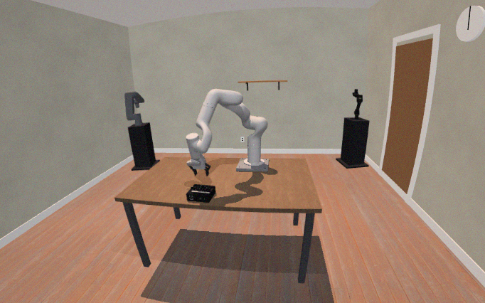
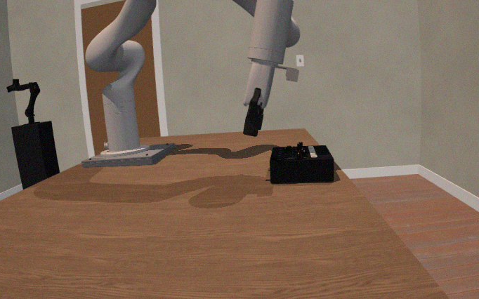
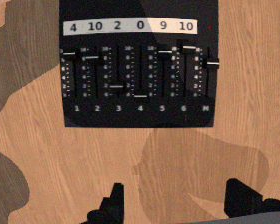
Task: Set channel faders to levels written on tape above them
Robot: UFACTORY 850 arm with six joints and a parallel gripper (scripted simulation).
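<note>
Now: the master fader 9 cm ahead of my hand, 7 cm to the right of it and 6 cm below it.
</note>
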